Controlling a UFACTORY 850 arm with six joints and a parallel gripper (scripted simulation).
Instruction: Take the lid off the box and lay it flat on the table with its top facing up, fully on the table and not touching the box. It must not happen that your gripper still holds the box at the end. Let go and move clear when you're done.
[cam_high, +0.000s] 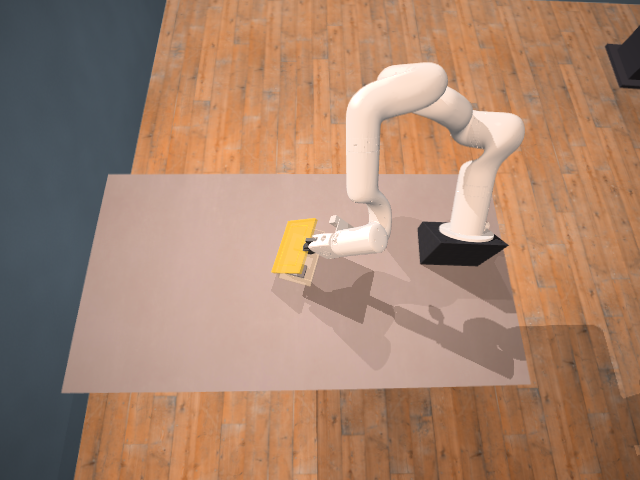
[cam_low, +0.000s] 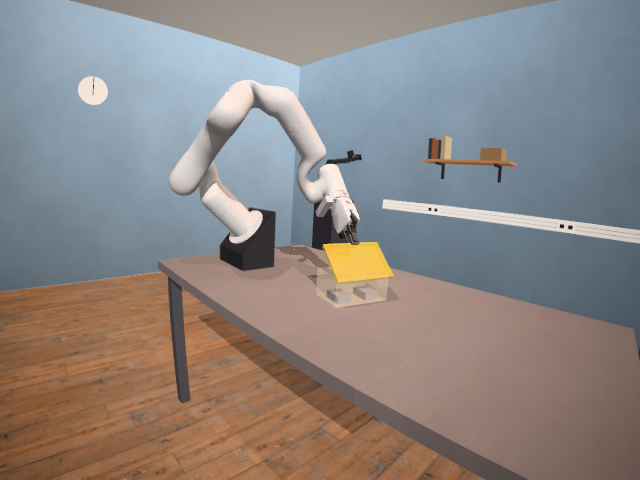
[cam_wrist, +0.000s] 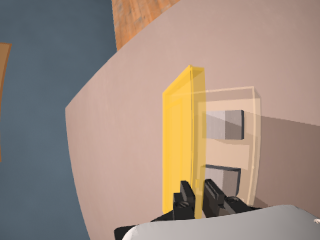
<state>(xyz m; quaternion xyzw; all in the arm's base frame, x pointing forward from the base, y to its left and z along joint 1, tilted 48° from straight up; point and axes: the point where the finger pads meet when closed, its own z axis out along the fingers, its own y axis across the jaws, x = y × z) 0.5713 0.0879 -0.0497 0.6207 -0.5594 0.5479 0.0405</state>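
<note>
Now: hand 6 cm short of the yellow lid, 3 cm to the left of it and 6 cm above it. The rest, counted from my hand: clear box: 3 cm ahead, 2 cm to the right, 14 cm below.
</note>
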